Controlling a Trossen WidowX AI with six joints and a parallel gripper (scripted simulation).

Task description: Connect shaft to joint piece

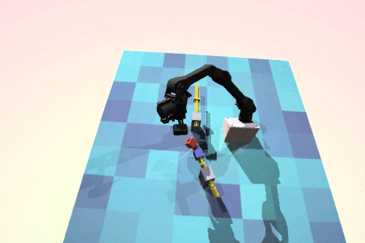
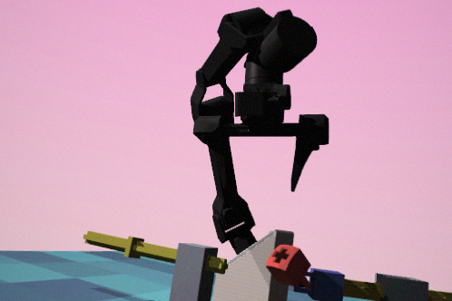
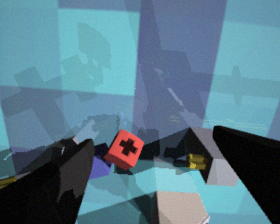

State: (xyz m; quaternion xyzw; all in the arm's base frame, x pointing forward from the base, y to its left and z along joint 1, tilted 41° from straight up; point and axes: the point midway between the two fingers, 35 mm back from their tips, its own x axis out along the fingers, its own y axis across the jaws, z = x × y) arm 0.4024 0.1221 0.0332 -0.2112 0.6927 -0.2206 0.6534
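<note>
The red joint piece lies 7 cm behind my gripper tip, 5 cm to the left of it and 10 cm below it.
</note>
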